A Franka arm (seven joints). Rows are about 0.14 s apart.
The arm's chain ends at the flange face. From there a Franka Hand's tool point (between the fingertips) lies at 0.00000 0.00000 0.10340 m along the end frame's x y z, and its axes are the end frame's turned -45 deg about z.
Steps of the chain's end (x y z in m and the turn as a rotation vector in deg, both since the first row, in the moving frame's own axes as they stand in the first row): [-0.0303, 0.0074, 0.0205, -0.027, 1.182, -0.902]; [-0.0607, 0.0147, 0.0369, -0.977, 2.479, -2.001]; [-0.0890, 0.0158, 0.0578, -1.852, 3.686, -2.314]
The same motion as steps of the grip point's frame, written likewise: [-0.0252, -0.0147, 0.0205, -0.855, 0.817, -0.902]; [-0.0513, -0.0282, 0.0368, -2.444, 1.062, -2.001]; [-0.0716, -0.0447, 0.0575, -3.916, 1.297, -2.314]
